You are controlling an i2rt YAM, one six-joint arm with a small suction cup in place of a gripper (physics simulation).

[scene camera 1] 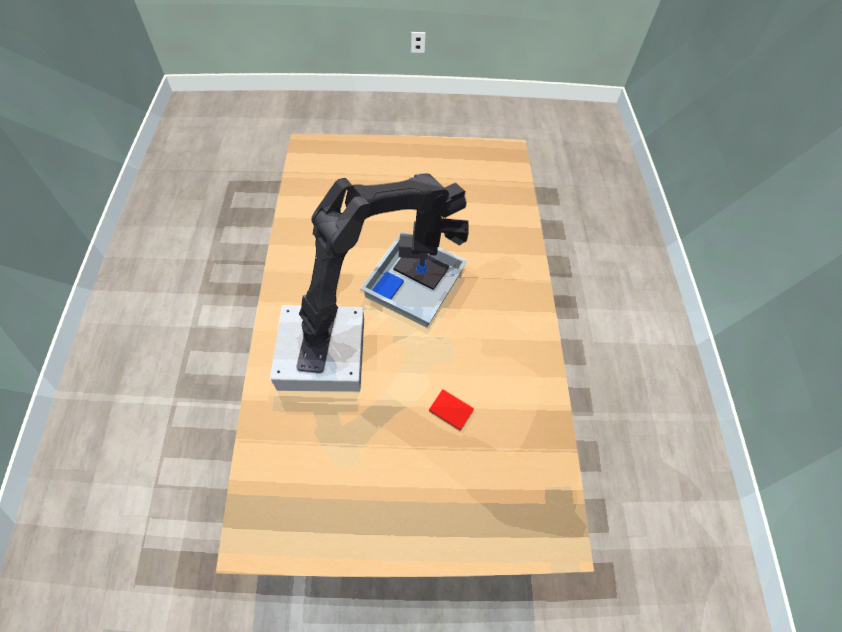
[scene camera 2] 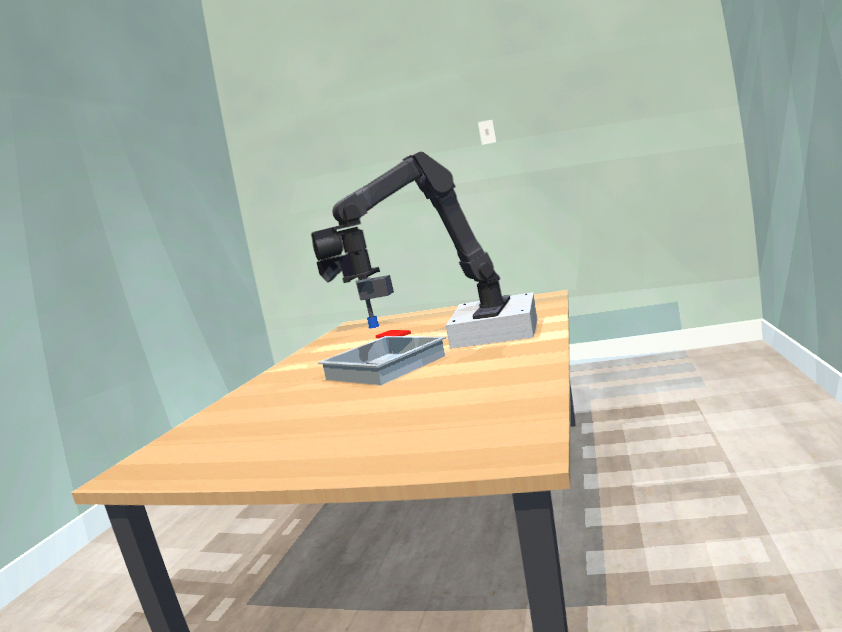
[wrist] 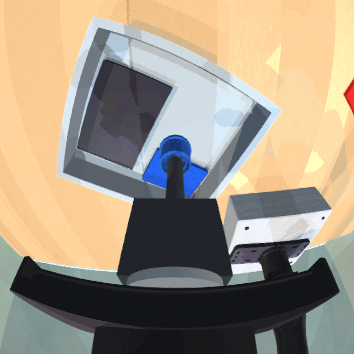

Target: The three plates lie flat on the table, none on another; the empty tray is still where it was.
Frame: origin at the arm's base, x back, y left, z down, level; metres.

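Where they show: hand at its tool point: [scene camera 1: 421, 269] [scene camera 2: 374, 327] [wrist: 174, 148]; arm's base at its link origin: [scene camera 1: 317, 338] [scene camera 2: 492, 308] [wrist: 270, 250].
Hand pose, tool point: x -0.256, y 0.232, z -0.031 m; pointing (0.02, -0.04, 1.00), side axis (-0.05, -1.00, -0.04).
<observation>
Things, the pixels of their top centre, and the offset from my tool point. Level surfaces: height alone.
- grey tray at its top centre: [wrist: 154, 140] [scene camera 2: 381, 349] [scene camera 1: 414, 274] dx +0.019, dy +0.022, dz +0.055 m
- dark brown plate at its top centre: [wrist: 117, 119] [scene camera 1: 421, 266] dx +0.003, dy +0.076, dz +0.092 m
- smaller blue plate at its top centre: [wrist: 174, 175] [scene camera 1: 387, 286] dx +0.098, dy -0.007, dz +0.092 m
- red plate at its top centre: [scene camera 1: 451, 408] [scene camera 2: 392, 332] dx -0.117, dy -0.365, dz +0.096 m
- wooden table at its surface level: dz +0.106 m
A grey tray [scene camera 1: 421, 302] [scene camera 2: 353, 374] [wrist: 200, 100] stands turned at an angle on the table. A dark brown plate [scene camera 1: 435, 274] [wrist: 120, 115] and a smaller blue plate [scene camera 1: 387, 285] [wrist: 156, 170] lie flat inside it, side by side and apart. The tray's walls hide both in scene camera 2. A red plate [scene camera 1: 451, 409] [scene camera 2: 393, 333] [wrist: 351, 95] lies flat on the table, well away from the tray. My blue suction cup [scene camera 1: 421, 268] [scene camera 2: 372, 322] [wrist: 175, 147] is open and holds nothing. It hangs above the tray; in the wrist view it overlaps part of the blue plate.
The arm's pale base block [scene camera 1: 285, 340] [scene camera 2: 489, 331] [wrist: 272, 206] stands on the wooden table [scene camera 1: 408, 517] [scene camera 2: 340, 435] near its long edge, close to the tray. The tray's raised walls surround the brown and blue plates.
</observation>
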